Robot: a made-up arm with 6 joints.
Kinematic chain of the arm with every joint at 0, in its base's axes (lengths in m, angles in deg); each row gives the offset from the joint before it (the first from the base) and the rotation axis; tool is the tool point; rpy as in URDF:
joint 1: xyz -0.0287 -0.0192 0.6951 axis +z
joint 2: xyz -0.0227 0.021 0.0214 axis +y
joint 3: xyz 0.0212 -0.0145 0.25 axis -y
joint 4: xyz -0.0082 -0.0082 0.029 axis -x
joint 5: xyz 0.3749 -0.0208 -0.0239 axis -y
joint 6: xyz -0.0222 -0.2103 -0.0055 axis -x
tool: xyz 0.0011 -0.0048 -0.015 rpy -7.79 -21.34 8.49
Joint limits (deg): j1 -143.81..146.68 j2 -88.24..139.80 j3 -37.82..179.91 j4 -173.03..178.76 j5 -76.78..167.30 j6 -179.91..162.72
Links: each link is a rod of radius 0.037 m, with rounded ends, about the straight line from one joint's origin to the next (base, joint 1, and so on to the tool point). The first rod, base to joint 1, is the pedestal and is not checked.
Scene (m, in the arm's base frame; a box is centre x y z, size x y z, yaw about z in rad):
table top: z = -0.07
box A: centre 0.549 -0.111 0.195 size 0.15 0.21 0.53 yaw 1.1
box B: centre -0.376 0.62 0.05 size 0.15 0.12 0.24 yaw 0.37
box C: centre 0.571 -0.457 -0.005 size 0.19 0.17 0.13 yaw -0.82
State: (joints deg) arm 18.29 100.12 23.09 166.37 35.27 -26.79
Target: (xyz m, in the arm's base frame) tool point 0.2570 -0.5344 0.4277
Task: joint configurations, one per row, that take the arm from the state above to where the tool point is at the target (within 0.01 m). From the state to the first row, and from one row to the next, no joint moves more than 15 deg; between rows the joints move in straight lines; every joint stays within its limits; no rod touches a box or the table.
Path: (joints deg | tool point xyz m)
1: 3.54 100.11 18.18 168.53 40.28 -30.44 | 0.3537 0.2156 0.3090
2: -11.21 100.10 13.28 170.69 45.29 -34.10 | 0.3642 0.1204 0.2924
3: -25.95 100.09 8.37 172.85 50.30 -37.75 | 0.3519 0.0354 0.2799
4: -40.70 100.07 3.46 175.01 55.31 -41.41 | 0.3235 -0.0350 0.2717
5: -55.45 100.06 -1.44 177.17 60.32 -45.06 | 0.2854 -0.0887 0.2679
6: -61.06 98.42 8.28 162.48 52.27 -39.34 | 0.3219 -0.2457 0.2888
7: -66.68 96.79 18.00 147.80 44.22 -33.61 | 0.3120 -0.4010 0.3448
8: -72.29 95.15 27.72 133.11 36.18 -27.88 | 0.2570 -0.5344 0.4277

